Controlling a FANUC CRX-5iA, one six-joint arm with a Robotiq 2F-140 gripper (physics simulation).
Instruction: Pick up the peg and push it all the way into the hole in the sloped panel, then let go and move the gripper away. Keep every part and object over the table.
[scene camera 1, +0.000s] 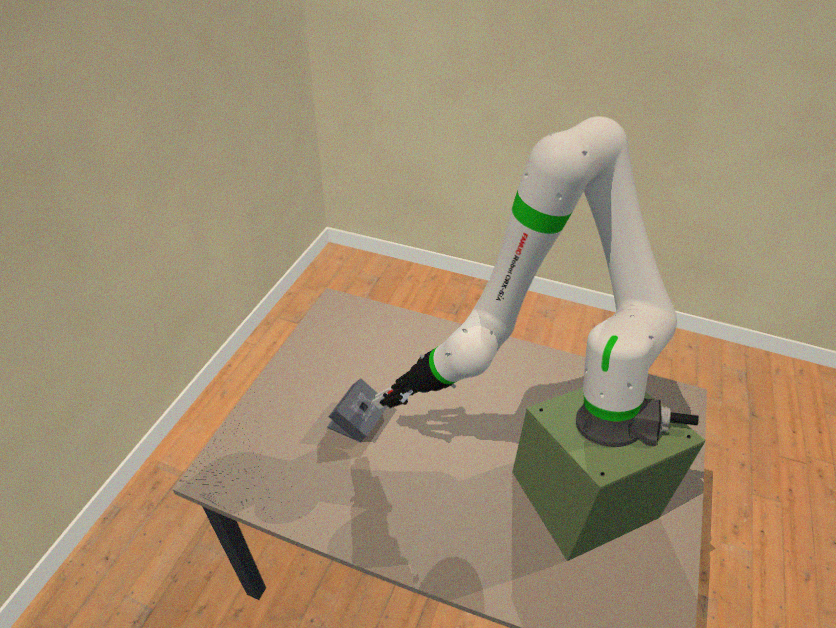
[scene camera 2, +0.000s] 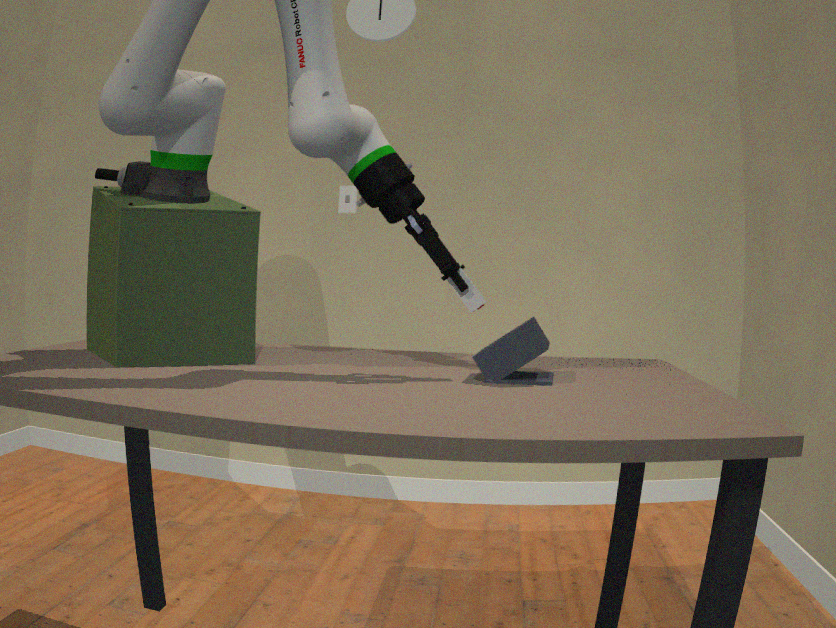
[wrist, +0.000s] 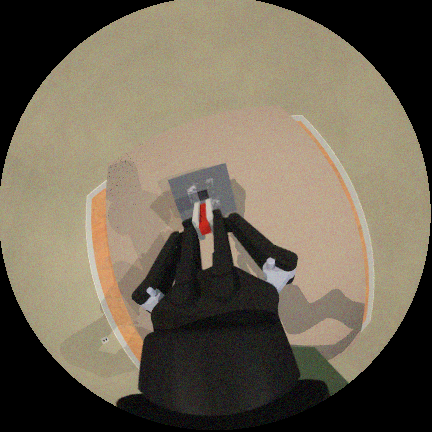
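Where they show: gripper, fingertip midpoint: (scene camera 1: 377, 402) (scene camera 2: 479, 307) (wrist: 204, 208); arm's base, origin of the base link: (scene camera 1: 609, 424) (scene camera 2: 173, 197).
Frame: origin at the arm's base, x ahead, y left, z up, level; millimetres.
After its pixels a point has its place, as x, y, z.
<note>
The red peg (scene camera 1: 389, 392) {536, -46, -126} (scene camera 2: 481, 306) {577, -59, -185} (wrist: 203, 219) {542, -49, -132} sits between the pale finger pads of my gripper (scene camera 1: 382, 397) {573, -53, -187} (scene camera 2: 471, 298) {573, -53, -187} (wrist: 204, 208) {573, -53, -187}, which is shut on it. The fingers slant down toward the panel, and the pads hide much of the peg. The grey sloped panel (scene camera 1: 347, 409) {651, -24, -213} (scene camera 2: 511, 348) {624, -126, -246} (wrist: 221, 176) {632, -112, -216} stands on the table with its face tilted up toward the gripper. Its dark square hole (scene camera 1: 363, 406) {623, -67, -242} (wrist: 202, 194) shows just beyond the fingertips in the wrist view. In scene camera 2 there is a gap between the peg's end and the panel; the hole is hidden there.
The table (scene camera 1: 432, 534) {343, 215, -303} (scene camera 2: 378, 412) {438, -417, -303} (wrist: 280, 150) {692, -359, -303} carries the panel and the green base block (scene camera 1: 574, 473) {60, 136, -22} (scene camera 2: 182, 283) {71, -116, -161} under the arm. The near table edge (scene camera 2: 540, 449) {619, -554, -314} shows in scene camera 2. Shadows of the arm lie across the table top.
</note>
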